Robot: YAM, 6 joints.
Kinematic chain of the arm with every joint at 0, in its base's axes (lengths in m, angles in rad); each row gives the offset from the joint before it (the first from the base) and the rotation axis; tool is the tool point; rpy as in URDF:
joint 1: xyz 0 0 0.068 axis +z
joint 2: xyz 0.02 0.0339 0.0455 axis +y
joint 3: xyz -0.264 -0.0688 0 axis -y
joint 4: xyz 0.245 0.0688 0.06 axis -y
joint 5: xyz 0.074 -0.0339 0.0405 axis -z
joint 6: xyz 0.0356 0 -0.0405 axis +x
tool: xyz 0 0 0 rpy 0 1.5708 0
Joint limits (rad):
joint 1: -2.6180..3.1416
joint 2: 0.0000..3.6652
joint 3: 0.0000..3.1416
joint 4: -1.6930..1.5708
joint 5: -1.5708..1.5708
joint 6: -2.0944..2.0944
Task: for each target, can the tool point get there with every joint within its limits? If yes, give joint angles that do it. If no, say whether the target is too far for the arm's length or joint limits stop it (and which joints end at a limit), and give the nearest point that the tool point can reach.
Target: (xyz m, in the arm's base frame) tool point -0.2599 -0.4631 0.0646
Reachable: yes | joints -2.0305 2.5661 1.8003 0.0141 0.8798 -0.5311
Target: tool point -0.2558 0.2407 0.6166
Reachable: yes | joints 2.3625 1.9543 2.3755 0.8380 -0.2409 1.4798
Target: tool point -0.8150 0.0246 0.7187
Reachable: no: too far | nearest point -0.5178 0.0156 0.4925 | short by 0.374 m
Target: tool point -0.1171 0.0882 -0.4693
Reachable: no: joint limits stop it (at a limit: joint 2) | nearest point -0.1348 0.1015 -0.3714 | short by 0.100 m
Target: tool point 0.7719 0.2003 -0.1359
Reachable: no: too far | nearest point 0.5962 0.1547 -0.0777 | short by 0.191 m
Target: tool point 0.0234 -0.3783 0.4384
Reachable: yes | joints -1.5163 1.5817 1.5441 0.1302 -0.0785 1.6870
